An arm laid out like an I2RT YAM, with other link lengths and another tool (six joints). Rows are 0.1 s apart.
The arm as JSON. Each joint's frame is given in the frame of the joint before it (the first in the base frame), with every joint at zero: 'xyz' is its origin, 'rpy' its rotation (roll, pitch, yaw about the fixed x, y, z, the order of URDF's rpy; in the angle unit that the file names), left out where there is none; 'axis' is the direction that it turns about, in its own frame. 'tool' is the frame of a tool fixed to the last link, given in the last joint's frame.
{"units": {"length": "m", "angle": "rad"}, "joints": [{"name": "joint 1", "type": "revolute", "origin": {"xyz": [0.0, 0.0, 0.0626]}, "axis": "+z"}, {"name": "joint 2", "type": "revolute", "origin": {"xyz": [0.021, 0.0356, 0.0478]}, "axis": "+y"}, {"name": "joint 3", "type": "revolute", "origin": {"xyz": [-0.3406, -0.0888, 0.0]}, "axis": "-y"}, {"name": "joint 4", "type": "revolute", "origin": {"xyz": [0.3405, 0.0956, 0.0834]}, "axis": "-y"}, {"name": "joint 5", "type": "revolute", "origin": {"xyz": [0.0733, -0.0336, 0.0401]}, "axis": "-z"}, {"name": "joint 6", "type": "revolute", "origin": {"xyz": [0.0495, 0.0, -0.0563]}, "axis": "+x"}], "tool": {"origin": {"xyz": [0.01, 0.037, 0.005], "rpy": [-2.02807, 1.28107, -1.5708]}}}
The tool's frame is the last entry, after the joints.
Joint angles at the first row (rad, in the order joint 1, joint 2, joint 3, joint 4, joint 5, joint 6):
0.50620 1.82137 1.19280 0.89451 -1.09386 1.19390
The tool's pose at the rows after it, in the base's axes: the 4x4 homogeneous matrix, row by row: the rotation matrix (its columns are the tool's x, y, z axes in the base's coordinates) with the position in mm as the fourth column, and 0 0 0 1 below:
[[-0.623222, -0.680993, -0.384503, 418.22], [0.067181, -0.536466, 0.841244, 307.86], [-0.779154, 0.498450, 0.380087, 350.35], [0, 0, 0, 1]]
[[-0.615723, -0.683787, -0.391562, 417.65], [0.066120, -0.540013, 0.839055, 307.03], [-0.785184, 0.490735, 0.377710, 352.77], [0, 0, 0, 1]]
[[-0.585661, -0.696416, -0.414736, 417.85], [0.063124, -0.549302, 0.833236, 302.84], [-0.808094, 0.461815, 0.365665, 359.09], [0, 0, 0, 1]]
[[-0.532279, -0.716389, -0.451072, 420.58], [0.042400, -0.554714, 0.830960, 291.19], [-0.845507, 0.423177, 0.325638, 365.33], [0, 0, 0, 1]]
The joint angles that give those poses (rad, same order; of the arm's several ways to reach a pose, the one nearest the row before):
0.50763 1.82537 1.19469 0.89709 -1.09334 1.19574
0.50642 1.82228 1.19716 0.89754 -1.09917 1.19181
0.49764 1.81674 1.20731 0.89968 -1.12188 1.17170
0.47137 1.80583 1.22288 0.85963 -1.17487 1.10033

